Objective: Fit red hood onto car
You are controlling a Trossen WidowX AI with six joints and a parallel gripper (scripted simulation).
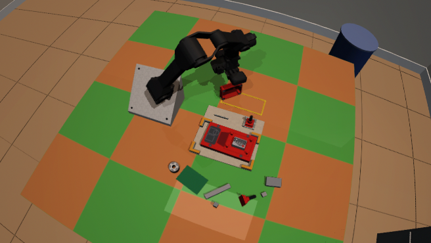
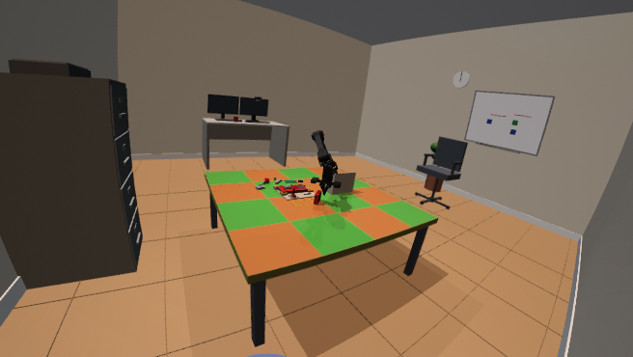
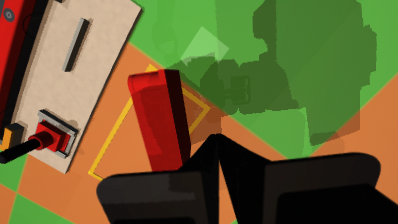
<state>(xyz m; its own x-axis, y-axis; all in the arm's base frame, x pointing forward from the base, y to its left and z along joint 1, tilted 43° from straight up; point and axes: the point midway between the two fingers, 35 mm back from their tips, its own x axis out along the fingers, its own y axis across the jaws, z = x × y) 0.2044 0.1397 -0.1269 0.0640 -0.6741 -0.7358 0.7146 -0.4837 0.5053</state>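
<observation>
The red hood lies 2 cm ahead of my gripper tip, 3 cm to the right of it and 3 cm below it. Round my gripper tip: grey engine block: 14 cm ahead, 25 cm to the right, 4 cm below; grey bar: 13 cm ahead, 46 cm to the right, 5 cm below; dark green plate: 3 cm ahead, 45 cm to the right, 6 cm below.
</observation>
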